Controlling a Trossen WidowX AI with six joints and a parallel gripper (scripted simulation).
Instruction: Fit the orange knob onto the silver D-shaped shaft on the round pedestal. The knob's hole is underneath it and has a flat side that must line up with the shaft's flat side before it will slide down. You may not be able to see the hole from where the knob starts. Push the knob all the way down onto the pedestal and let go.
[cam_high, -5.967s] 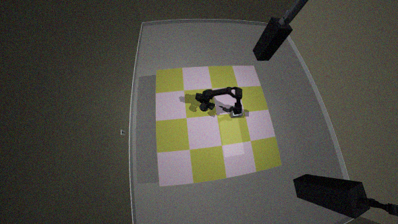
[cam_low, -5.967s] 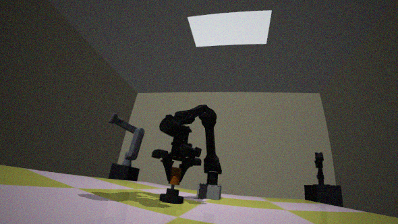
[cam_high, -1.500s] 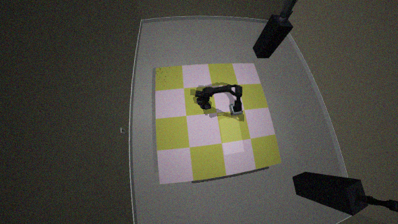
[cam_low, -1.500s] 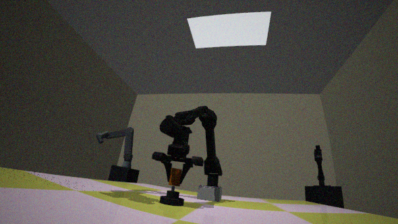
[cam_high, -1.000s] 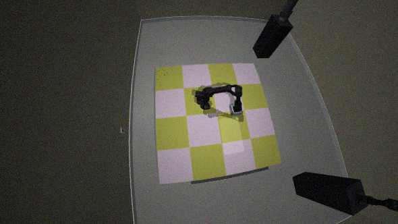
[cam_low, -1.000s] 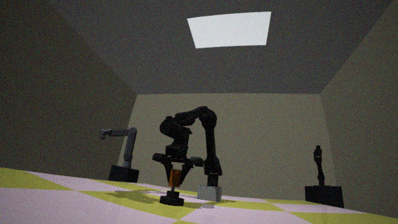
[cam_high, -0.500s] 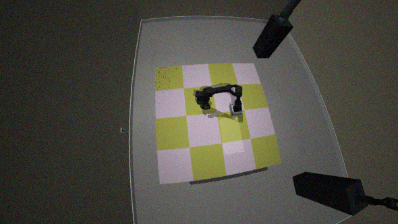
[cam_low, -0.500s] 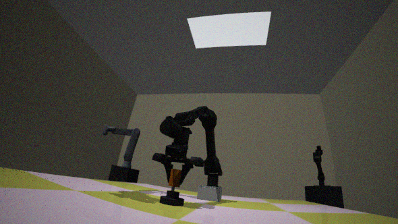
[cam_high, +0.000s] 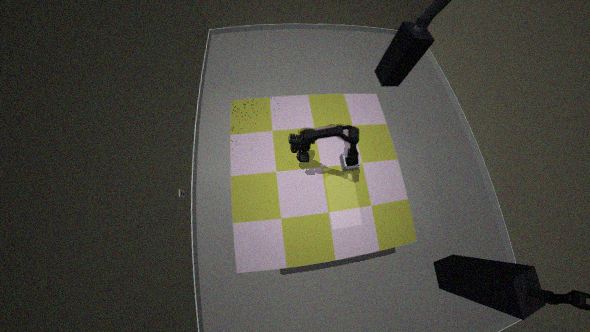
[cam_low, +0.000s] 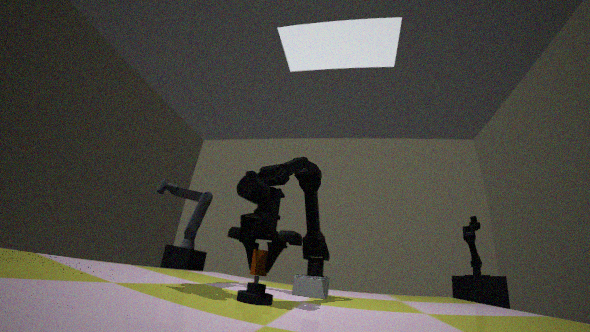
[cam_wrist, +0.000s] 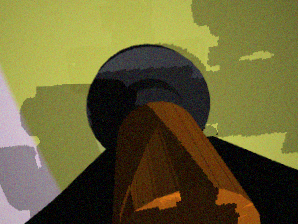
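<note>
Right now my gripper tip is 30 mm below the orange knob. From my gripper tip the other things lie so: round dark pedestal 40 mm below.
</note>
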